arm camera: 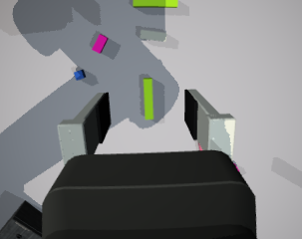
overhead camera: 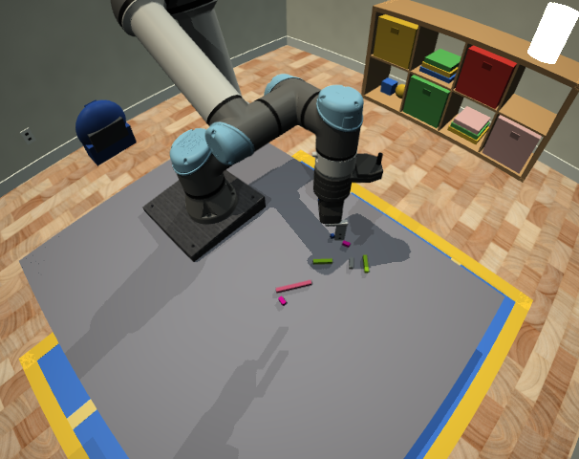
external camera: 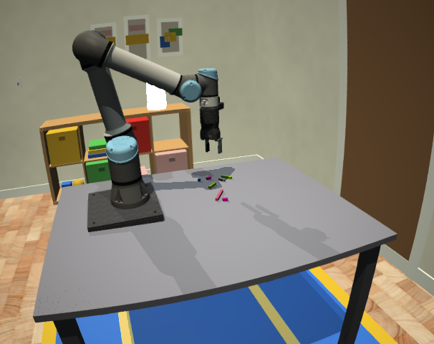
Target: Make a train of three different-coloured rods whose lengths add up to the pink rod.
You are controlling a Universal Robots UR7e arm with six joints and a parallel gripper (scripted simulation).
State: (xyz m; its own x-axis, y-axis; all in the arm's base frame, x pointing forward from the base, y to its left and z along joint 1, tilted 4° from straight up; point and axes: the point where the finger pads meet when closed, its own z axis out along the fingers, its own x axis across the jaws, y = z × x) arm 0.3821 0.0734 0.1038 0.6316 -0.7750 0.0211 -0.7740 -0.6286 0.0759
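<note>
The blue rod lies 50 mm behind my hand, 70 mm to the left of it and 150 mm below it. From my hand the other things lie so: lime rod: 80 mm ahead, 50 mm to the left, 150 mm below; then pink rod: 30 mm behind, 120 mm to the right, 150 mm below; then grey rod: 40 mm ahead, 20 mm to the left, 150 mm below.
</note>
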